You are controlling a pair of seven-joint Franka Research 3 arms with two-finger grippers.
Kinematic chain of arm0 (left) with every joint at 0, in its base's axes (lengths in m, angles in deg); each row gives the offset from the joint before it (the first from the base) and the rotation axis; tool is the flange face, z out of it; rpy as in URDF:
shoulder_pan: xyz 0 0 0.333 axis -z
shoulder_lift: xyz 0 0 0 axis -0.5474 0.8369 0
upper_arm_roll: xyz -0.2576 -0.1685 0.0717 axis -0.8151 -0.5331 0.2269
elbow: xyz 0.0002 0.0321 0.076 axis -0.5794 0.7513 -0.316
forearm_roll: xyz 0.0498 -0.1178 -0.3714 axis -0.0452 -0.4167 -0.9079
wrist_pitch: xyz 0 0 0 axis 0.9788 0.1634 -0.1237
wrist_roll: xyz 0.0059 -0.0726 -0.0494 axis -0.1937 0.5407 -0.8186
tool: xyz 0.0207 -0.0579 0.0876 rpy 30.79 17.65 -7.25
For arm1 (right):
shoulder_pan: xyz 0 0 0.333 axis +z
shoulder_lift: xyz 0 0 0 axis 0.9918 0.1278 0
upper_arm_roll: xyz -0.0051 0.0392 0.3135 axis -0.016 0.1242 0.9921
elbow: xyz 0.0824 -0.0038 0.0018 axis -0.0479 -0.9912 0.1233
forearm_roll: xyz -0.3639 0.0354 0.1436 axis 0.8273 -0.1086 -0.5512
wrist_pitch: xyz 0 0 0 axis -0.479 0.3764 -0.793
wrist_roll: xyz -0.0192 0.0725 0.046 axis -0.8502 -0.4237 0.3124
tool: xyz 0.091 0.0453 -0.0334 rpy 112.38 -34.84 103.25
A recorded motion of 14 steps. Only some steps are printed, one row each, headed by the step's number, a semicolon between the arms.
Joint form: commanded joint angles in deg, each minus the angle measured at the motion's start. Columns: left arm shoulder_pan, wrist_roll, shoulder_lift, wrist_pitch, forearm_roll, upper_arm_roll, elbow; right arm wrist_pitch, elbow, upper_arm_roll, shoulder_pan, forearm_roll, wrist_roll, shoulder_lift.
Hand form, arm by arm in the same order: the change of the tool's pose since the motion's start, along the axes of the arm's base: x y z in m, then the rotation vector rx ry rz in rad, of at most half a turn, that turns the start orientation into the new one. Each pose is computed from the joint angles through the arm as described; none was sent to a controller.
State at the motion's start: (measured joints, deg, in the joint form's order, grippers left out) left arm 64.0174 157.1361 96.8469 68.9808 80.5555 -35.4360 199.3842; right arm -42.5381 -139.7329 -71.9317 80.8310 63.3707 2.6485 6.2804
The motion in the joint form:
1: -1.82 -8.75 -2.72 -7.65 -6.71 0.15 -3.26; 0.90 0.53 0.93 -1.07 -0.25 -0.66 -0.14
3: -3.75 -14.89 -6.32 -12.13 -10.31 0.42 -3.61; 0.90 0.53 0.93 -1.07 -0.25 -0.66 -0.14
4: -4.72 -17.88 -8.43 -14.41 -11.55 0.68 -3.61; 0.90 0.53 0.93 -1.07 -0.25 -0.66 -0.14
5: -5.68 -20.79 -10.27 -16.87 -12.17 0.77 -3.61; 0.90 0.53 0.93 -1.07 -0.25 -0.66 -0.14
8: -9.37 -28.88 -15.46 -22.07 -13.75 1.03 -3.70; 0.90 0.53 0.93 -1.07 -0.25 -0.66 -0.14
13: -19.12 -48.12 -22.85 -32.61 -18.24 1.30 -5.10; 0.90 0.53 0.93 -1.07 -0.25 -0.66 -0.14
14: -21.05 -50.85 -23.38 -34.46 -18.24 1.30 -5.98; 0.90 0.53 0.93 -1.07 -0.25 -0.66 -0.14
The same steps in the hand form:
1: 0.0158 0.0137 0.0413 -0.0180 0.0861 -0.0316; -0.0026 -0.0008 0.0042 0.0017 0.0043 -0.0134
3: 0.0228 0.0345 0.0743 -0.0359 0.1264 -0.0641; -0.0026 -0.0008 0.0042 0.0017 0.0043 -0.0134
4: 0.0254 0.0470 0.0923 -0.0411 0.1389 -0.0839; -0.0026 -0.0008 0.0042 0.0017 0.0043 -0.0134
5: 0.0262 0.0589 0.1073 -0.0366 0.1527 -0.1106; -0.0026 -0.0008 0.0042 0.0017 0.0043 -0.0134
8: 0.0335 0.0982 0.1516 -0.0463 0.1656 -0.1712; -0.0026 -0.0008 0.0042 0.0017 0.0043 -0.0134
13: 0.0468 0.1874 0.2181 -0.1065 0.2330 -0.3120; -0.0026 -0.0008 0.0042 0.0017 0.0043 -0.0134
14: 0.0513 0.2041 0.2277 -0.1094 0.2411 -0.3269; -0.0026 -0.0008 0.0042 0.0017 0.0043 -0.0134

